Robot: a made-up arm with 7 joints.
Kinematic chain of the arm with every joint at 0, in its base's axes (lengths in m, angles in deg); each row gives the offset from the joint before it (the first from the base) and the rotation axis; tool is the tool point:
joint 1: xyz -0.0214 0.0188 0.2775 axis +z
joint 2: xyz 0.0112 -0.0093 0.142 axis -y
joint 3: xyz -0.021 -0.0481 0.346 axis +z
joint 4: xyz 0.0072 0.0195 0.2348 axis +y
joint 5: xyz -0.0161 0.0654 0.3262 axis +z
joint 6: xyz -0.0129 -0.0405 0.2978 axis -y
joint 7: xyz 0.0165 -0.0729 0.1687 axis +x
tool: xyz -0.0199 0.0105 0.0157
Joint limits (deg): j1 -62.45..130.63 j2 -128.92..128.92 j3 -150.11..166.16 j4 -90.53..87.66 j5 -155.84..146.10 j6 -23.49..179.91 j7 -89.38..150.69
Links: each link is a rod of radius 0.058 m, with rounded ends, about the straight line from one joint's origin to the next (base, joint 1, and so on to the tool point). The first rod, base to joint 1, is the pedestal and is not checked.
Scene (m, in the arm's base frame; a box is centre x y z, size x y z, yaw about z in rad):
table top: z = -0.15
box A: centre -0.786 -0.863 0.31 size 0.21 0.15 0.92 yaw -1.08
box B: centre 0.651 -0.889 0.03 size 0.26 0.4 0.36 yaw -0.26
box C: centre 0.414 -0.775 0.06 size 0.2 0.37 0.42 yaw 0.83
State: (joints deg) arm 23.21 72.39 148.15 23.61 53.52 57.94 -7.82
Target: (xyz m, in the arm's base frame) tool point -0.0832 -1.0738 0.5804
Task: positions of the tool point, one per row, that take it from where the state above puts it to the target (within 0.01 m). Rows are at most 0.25 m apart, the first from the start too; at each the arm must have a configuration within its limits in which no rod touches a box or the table.
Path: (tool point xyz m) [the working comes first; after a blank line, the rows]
Joints at the target: 96.38 58.54 166.16 47.46 62.90 89.04 -8.90
Straight joint move there: touches box A.

1: -1.1621 -0.4041 0.7969
2: -1.0628 -0.4734 0.9652
3: -0.9374 -0.5133 1.1214
4: -0.7927 -0.5216 1.2608
5: -0.6348 -0.4978 1.3792
6: -0.4713 -0.4426 1.4723
7: -0.5301 -0.5982 1.3712
8: -0.5301 -0.7583 1.2393
9: -0.4733 -0.9014 1.0851
10: -0.3691 -1.0090 0.9180
11: -0.2330 -1.0686 0.7468
12: -0.0831 -1.0738 0.5805

